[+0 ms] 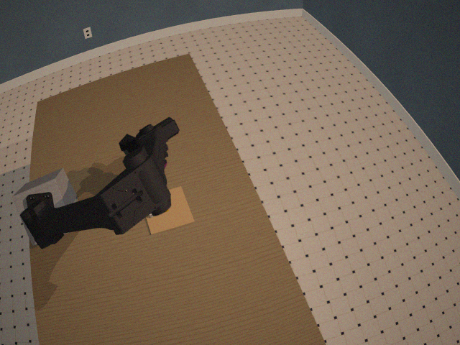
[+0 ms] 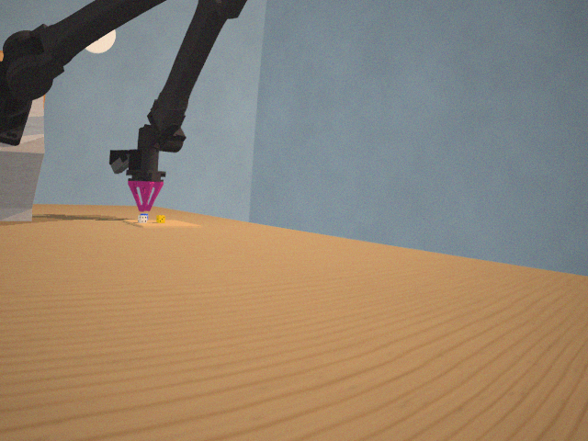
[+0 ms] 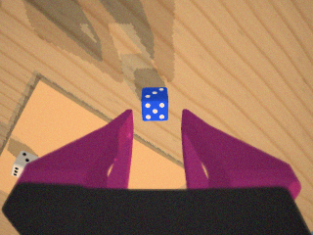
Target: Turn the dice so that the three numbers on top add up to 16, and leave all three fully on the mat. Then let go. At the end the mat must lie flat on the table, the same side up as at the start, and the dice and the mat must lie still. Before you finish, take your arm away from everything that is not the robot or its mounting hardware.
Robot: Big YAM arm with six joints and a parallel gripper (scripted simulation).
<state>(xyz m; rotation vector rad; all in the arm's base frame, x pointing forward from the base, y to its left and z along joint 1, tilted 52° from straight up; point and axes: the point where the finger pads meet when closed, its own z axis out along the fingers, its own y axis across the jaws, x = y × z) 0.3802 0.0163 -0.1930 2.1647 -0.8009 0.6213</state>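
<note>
The blue die lies 20 mm below my hand. Round my hand: mat 10 mm ahead, 100 mm to the right, 30 mm below; white die 40 mm behind, 110 mm to the right, 20 mm below; yellow die 10 mm ahead, 110 mm to the right, 20 mm below.
</note>
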